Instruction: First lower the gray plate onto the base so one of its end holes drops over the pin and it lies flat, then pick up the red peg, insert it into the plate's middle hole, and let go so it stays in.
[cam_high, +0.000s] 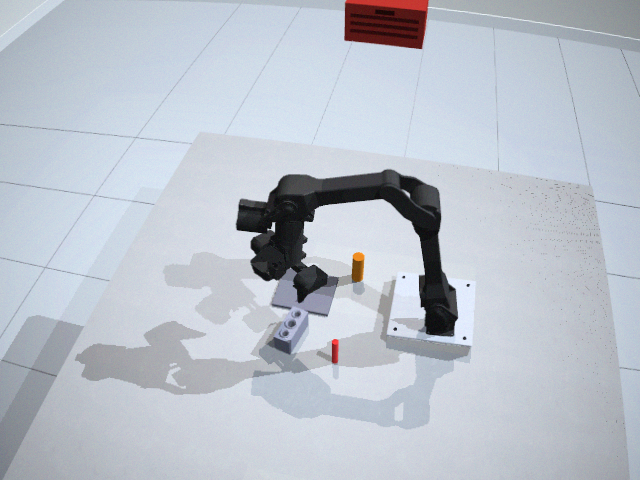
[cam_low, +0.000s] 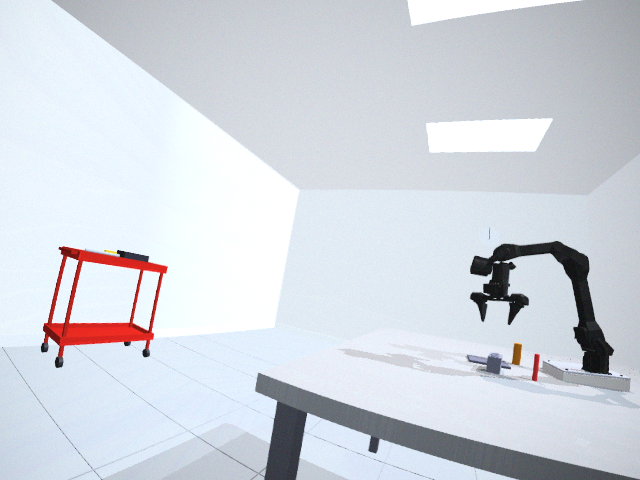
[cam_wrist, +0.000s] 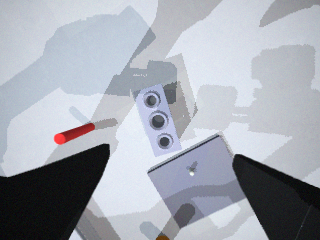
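Now: gripper tip 10 mm past the gray plate, 20 mm to the right of it and 120 mm above it. The rest, counted from my gripper tip: orange cylinder (140 mm behind, 190 mm to the right, 110 mm below); then red peg (120 mm behind, 70 mm to the left, 110 mm below); then square base (20 mm behind, 110 mm to the right, 150 mm below).
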